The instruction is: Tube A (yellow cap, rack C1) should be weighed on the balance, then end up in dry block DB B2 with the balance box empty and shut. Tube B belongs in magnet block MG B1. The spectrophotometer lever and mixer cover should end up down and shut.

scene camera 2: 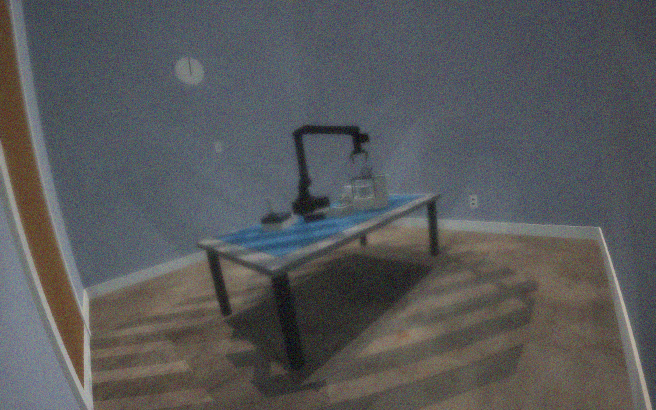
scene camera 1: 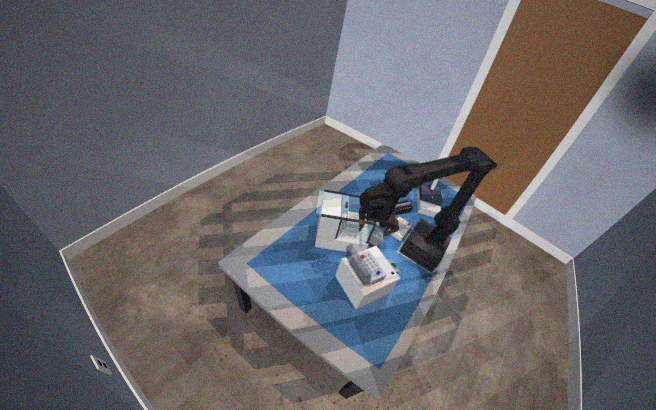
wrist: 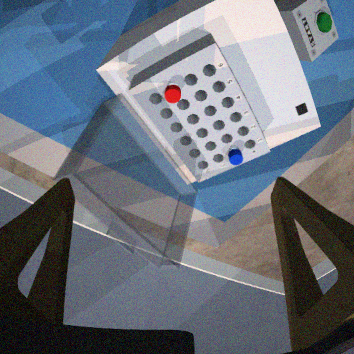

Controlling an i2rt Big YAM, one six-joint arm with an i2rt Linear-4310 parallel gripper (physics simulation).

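My gripper (scene camera 1: 375,229) (scene camera 2: 360,160) (wrist: 173,187) is open and empty, high over the table. In the wrist view the white mixer box (wrist: 295,85) carries a grey holed block with a red cap (wrist: 172,94) and a blue cap (wrist: 235,157). Its see-through cover (wrist: 120,150) stands open beside the block. The glass-walled balance (scene camera 1: 330,236) is partly hidden by the arm; its door state is unclear. A white rack (scene camera 1: 399,229) is beside the gripper, its tubes too small to tell. The spectrophotometer (scene camera 1: 429,207) has its pale lever (scene camera 1: 434,184) (scene camera 2: 270,204) raised. No yellow cap is distinguishable.
A small grey box with a green button (wrist: 324,22) sits beside the mixer. A black block (scene camera 1: 402,206) lies between the arm and the spectrophotometer. The arm's base (scene camera 1: 425,245) is near the table's edge. The blue mat (scene camera 1: 300,280) lies under the devices.
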